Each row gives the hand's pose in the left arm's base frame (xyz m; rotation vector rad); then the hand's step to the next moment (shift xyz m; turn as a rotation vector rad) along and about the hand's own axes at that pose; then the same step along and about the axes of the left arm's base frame.
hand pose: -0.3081 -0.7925 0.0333 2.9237 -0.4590 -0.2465
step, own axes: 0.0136 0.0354 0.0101 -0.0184 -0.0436 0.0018
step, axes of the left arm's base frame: 0.0007 -0.0389 -0.0048 -0.0051 0.0465 -0.0077
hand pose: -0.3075 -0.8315 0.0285 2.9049 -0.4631 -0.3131
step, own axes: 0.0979 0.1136 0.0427 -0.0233 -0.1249 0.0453
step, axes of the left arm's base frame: 0.0485 -0.1442 -0.0343 0.0034 0.1177 -0.0659
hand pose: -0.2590 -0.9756 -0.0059 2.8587 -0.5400 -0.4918
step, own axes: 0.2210 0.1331 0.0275 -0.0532 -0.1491 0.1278
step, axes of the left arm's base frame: 0.1418 -0.2099 -0.0560 -0.0444 0.1411 -0.1397
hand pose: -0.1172 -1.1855 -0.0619 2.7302 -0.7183 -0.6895
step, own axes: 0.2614 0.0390 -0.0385 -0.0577 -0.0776 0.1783
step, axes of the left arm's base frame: 0.2043 -0.1634 -0.0536 -0.1018 0.0773 -0.1575
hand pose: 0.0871 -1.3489 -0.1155 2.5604 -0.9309 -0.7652
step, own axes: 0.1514 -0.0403 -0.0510 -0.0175 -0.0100 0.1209
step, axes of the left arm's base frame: 0.1474 -0.0654 -0.0339 -0.0763 0.0065 -0.0957
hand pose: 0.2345 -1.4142 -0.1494 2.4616 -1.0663 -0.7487
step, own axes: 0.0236 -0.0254 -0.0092 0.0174 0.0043 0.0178
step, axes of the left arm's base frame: 0.0333 -0.0001 -0.0133 -0.0030 -0.0178 -0.0177
